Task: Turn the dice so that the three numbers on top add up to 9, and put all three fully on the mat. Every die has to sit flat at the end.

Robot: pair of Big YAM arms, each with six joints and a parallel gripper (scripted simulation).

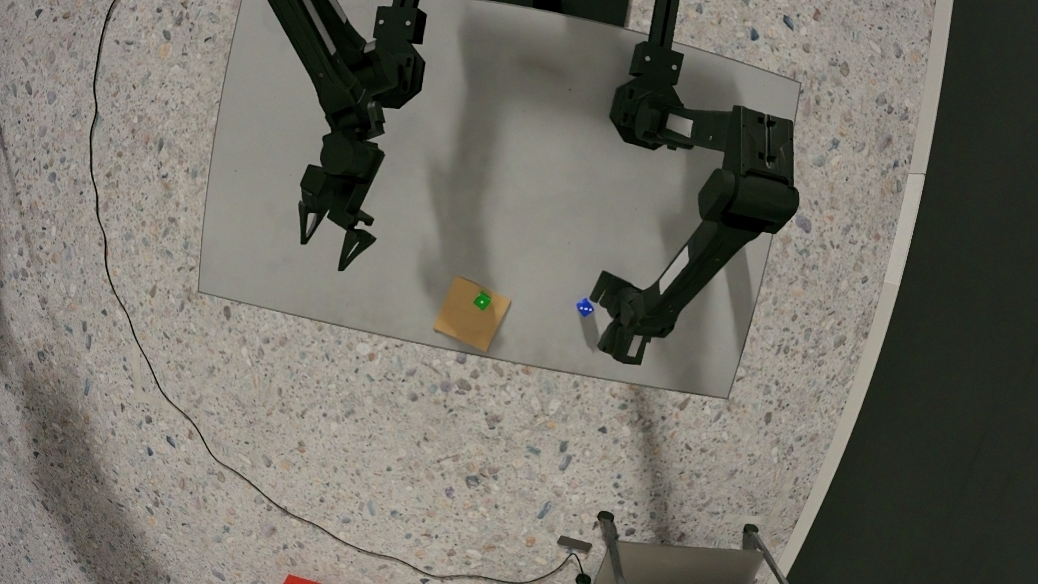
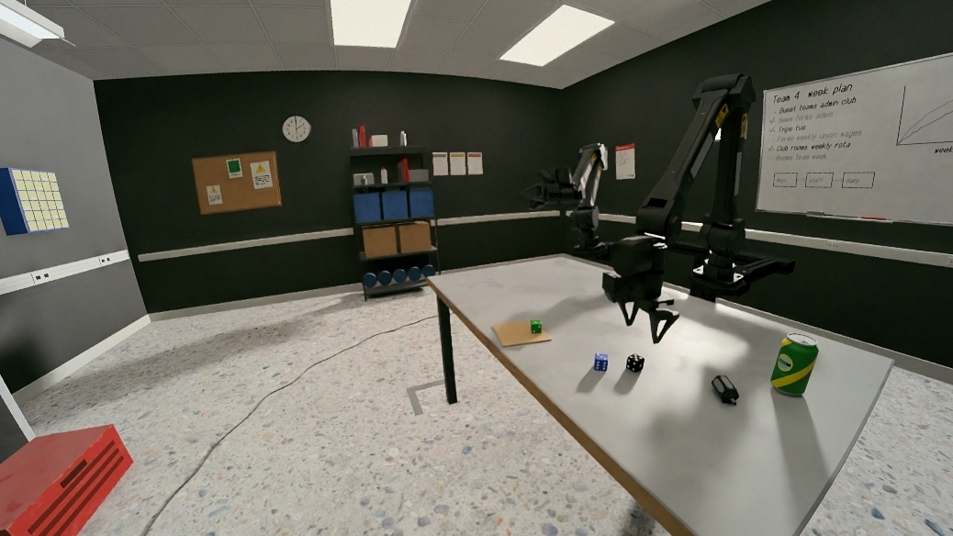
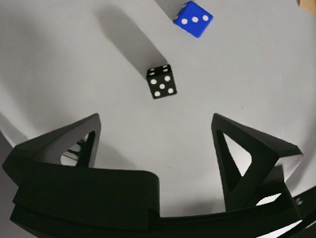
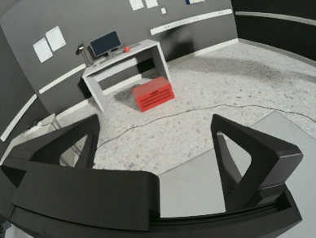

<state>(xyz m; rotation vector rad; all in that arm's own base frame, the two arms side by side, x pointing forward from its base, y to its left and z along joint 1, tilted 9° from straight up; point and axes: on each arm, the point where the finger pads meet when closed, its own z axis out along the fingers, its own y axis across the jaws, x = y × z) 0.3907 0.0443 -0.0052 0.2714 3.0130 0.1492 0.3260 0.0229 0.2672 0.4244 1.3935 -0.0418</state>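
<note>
My left hand is 1 cm to the left of the black die and 9 cm above it. Round my left hand: blue die 6 cm ahead, 6 cm to the right, 9 cm below; brown square mat 12 cm ahead, 32 cm to the right, 10 cm below; green die 9 cm ahead, 30 cm to the right, 8 cm below.
</note>
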